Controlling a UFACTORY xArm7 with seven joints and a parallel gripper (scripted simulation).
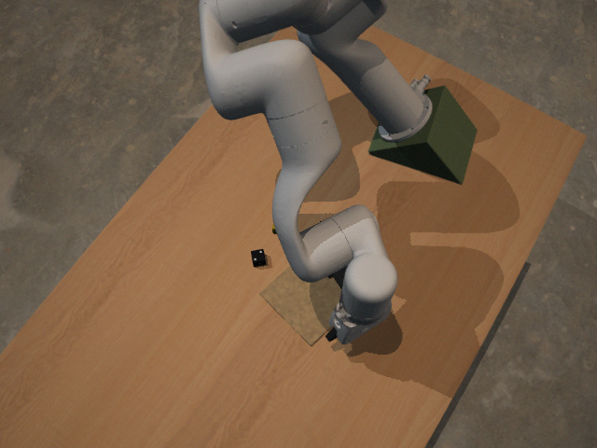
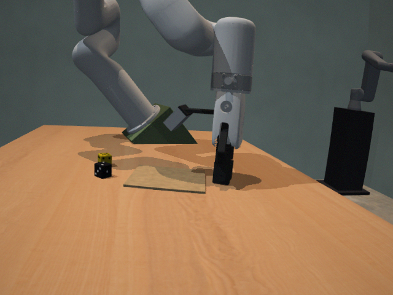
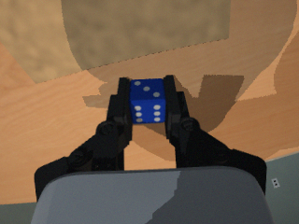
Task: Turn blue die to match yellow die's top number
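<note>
Right now the tan mat is 10 cm to the right of my hand, 2 cm below it and 1 cm behind it. Round my hand: black die (23 cm to the right, 1 cm below); then yellow die (24 cm to the right, 8 cm behind, 1 cm below); then blue die (1 cm below).
</note>
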